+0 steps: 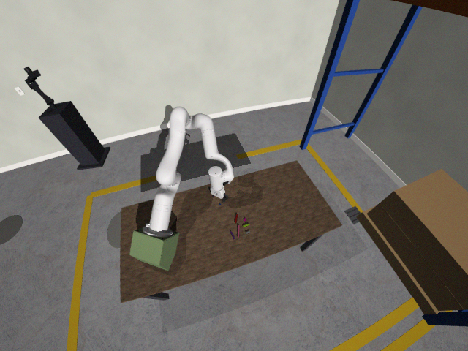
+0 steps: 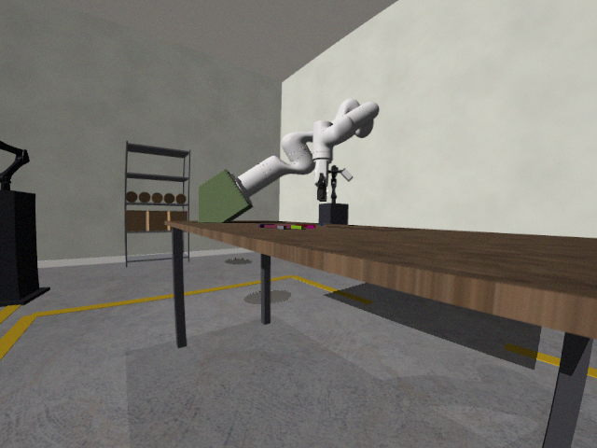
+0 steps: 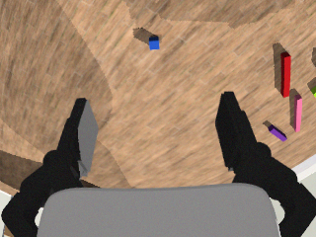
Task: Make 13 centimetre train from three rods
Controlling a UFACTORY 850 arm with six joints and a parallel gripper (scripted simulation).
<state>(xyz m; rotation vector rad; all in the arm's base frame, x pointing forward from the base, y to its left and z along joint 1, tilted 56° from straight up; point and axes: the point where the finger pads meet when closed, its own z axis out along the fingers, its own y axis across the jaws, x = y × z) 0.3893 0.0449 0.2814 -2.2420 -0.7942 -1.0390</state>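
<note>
Now: the lime rod 18 cm ahead of my hand, 20 cm to the right of it and 11 cm below it. Also, from my hand: blue rod (11 cm below); magenta rod (18 cm ahead, 15 cm to the right, 11 cm below); red rod (11 cm ahead, 14 cm to the right, 11 cm below).
</note>
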